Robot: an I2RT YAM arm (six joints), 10 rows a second.
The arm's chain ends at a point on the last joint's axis. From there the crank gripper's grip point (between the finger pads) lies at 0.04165 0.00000 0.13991 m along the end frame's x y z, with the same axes.
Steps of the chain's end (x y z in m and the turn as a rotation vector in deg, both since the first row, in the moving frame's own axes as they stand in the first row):
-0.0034, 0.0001, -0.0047, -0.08, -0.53, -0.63
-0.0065, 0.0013, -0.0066, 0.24, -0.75, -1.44
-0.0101, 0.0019, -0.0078, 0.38, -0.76, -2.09
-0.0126, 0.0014, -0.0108, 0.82, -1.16, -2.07
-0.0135, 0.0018, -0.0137, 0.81, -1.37, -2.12
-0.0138, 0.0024, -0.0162, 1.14, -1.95, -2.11
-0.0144, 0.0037, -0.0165, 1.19, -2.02, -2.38
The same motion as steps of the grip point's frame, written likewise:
-0.0047, -0.0002, -0.0043, -0.08, -0.53, -0.63
-0.0084, -0.0003, -0.0061, 0.24, -0.75, -1.44
-0.0120, -0.0005, -0.0073, 0.38, -0.76, -2.09
-0.0155, -0.0021, -0.0100, 0.82, -1.16, -2.07
-0.0169, -0.0017, -0.0128, 0.81, -1.37, -2.12
-0.0187, -0.0018, -0.0149, 1.14, -1.95, -2.11
-0.0195, -0.0008, -0.0152, 1.19, -2.02, -2.38

